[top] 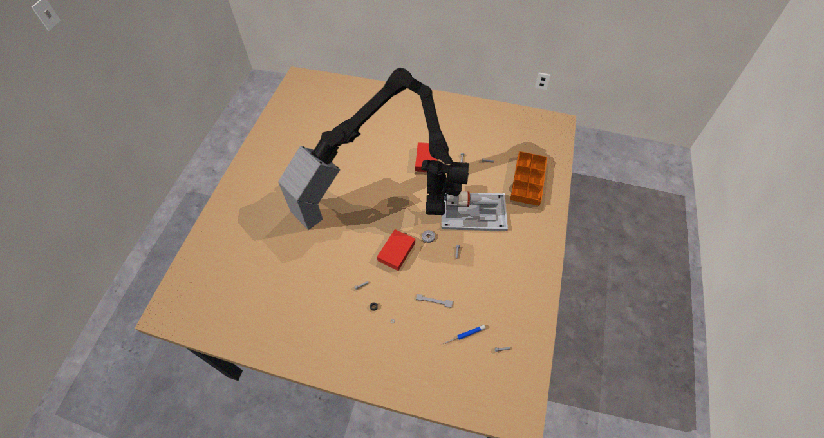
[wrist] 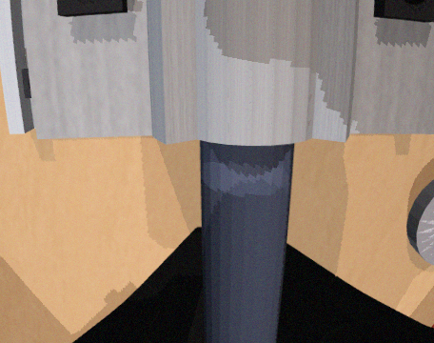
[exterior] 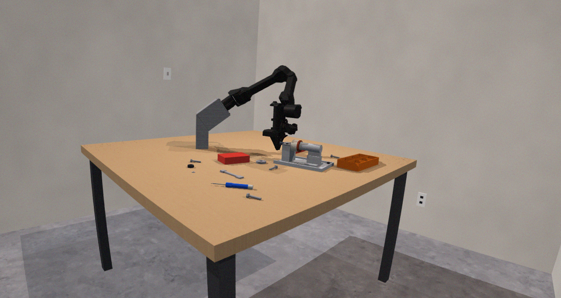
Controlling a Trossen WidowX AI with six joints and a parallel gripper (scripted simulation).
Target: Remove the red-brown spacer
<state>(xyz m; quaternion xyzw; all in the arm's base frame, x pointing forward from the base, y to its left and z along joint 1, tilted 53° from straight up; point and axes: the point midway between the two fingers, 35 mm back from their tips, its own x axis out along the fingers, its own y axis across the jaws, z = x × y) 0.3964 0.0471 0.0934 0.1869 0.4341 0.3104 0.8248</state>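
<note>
Now: hand 70 mm short of the shaft and 30 mm to the right of it. Round my hand: grey fixture 130 mm ahead, 50 mm to the left, 30 mm below; red-brown spacer 100 mm ahead, 40 mm to the left; wrench 130 mm ahead, 310 mm to the right, 80 mm below.
</note>
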